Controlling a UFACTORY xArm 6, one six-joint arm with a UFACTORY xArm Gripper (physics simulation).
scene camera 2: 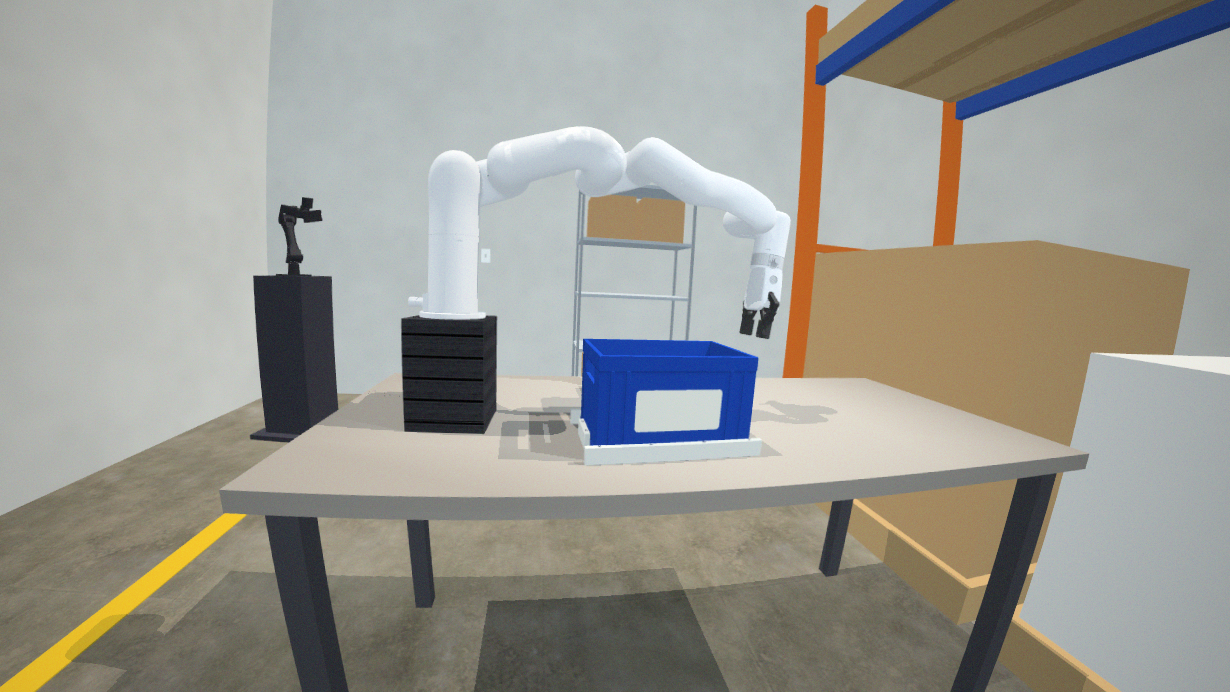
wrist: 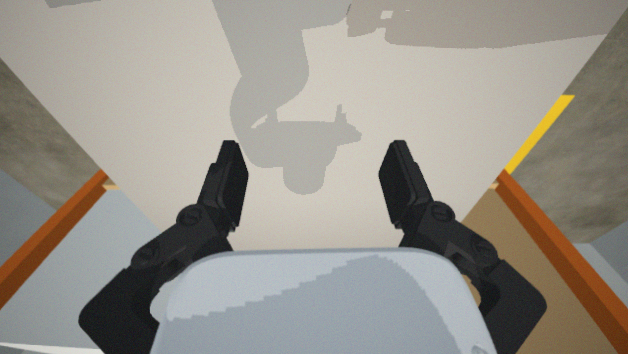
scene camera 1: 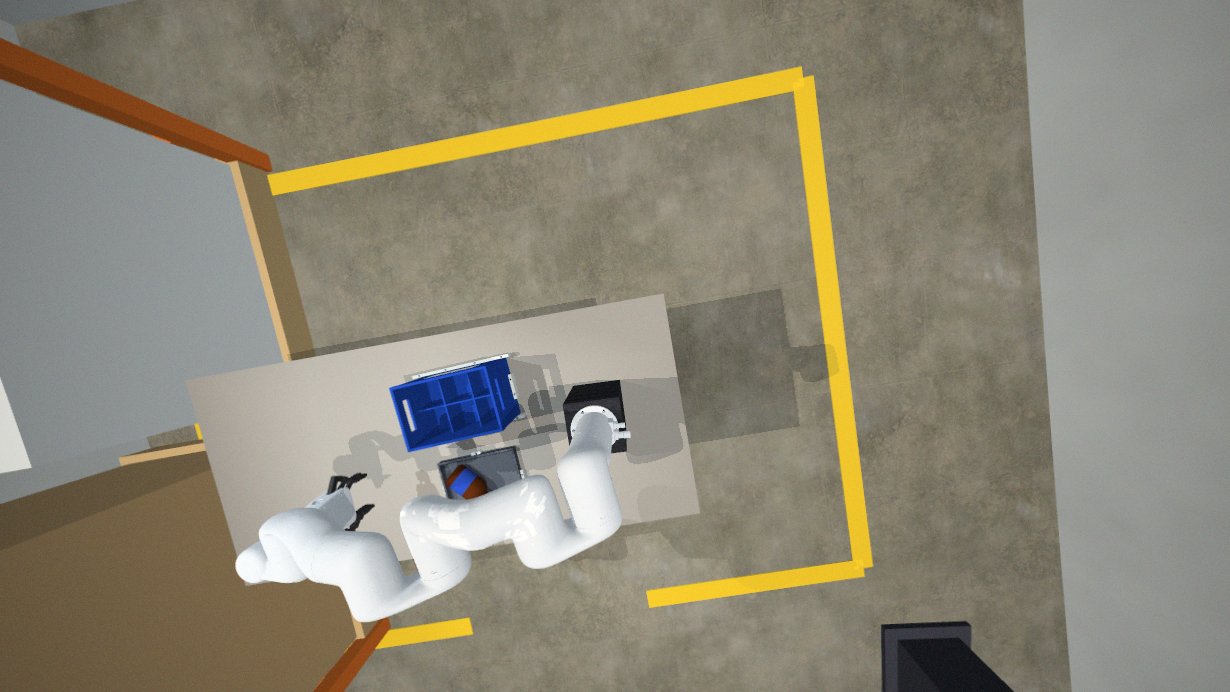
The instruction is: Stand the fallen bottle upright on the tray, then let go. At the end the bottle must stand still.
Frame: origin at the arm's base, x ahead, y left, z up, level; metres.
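Seen in the pictures: gripper, fingertip midpoint: (scene camera 2: 753,336) (wrist: 314,157) (scene camera 1: 366,490); arm's base at its link origin: (scene camera 2: 452,316) (scene camera 1: 594,428).
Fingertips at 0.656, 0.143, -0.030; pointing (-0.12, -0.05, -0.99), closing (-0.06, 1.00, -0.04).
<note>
Pixels of each thing's top centre, then the offset from my fingertips to it, as dx, dy, dz. Level surfaces: height alone.
- bottle at its top centre: (scene camera 1: 467,493) -0.236, +0.077, -0.098
- dark grey tray at its top centre: (scene camera 1: 482,484) -0.260, +0.076, -0.152
- blue crate at its top centre: (scene camera 2: 665,347) (scene camera 1: 446,409) -0.250, -0.212, -0.002
- table at its surface level: dz -0.178
The bottle (scene camera 1: 466,482), brown with a blue band, lies on its side in the dark grey tray (scene camera 1: 504,467). The arm hides part of both in scene camera 1. The blue crate stands in front of that area in scene camera 2, where the bottle and tray do not show. My gripper (scene camera 1: 368,492) (scene camera 2: 755,334) (wrist: 314,157) is open and empty. It hangs high above the table, off to the left of the tray in scene camera 1. In the wrist view, table top and the arm's shadow show between the fingers.
A blue crate (scene camera 1: 455,440) (scene camera 2: 610,404) with compartments stands beside the tray on the table (scene camera 1: 283,413) (scene camera 2: 903,438) (wrist: 150,75). The arm's black base block (scene camera 2: 448,374) stands near it. An orange rack post (scene camera 2: 805,172) and a big brown box (scene camera 2: 946,361) stand beyond the table.
</note>
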